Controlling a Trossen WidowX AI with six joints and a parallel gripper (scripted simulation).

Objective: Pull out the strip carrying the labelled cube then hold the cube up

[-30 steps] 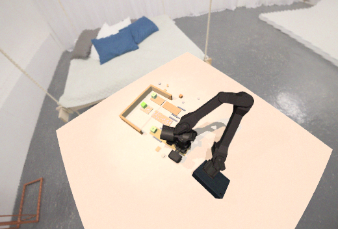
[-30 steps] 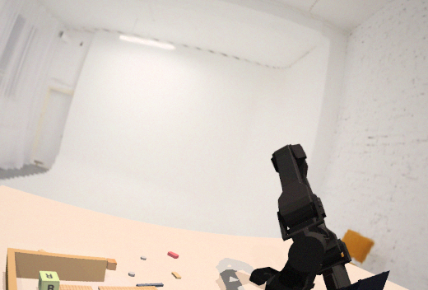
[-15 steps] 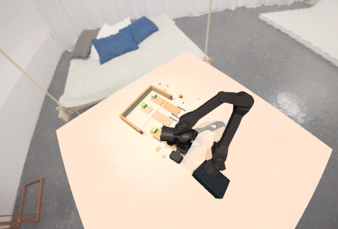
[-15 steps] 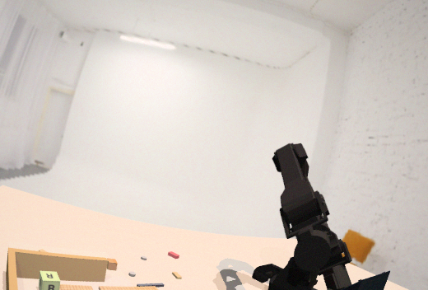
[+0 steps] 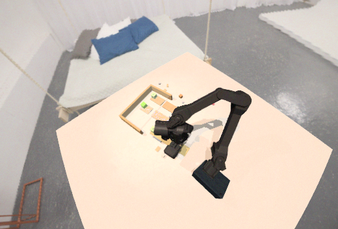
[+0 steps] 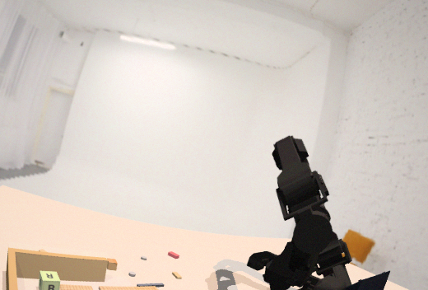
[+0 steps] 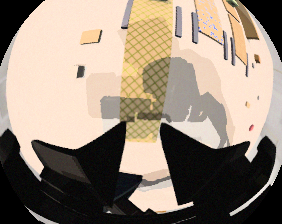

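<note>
My gripper tip is now 7 cm short of the yellow chequered strip, 1 cm to the right of it and 4 cm above it.
</note>
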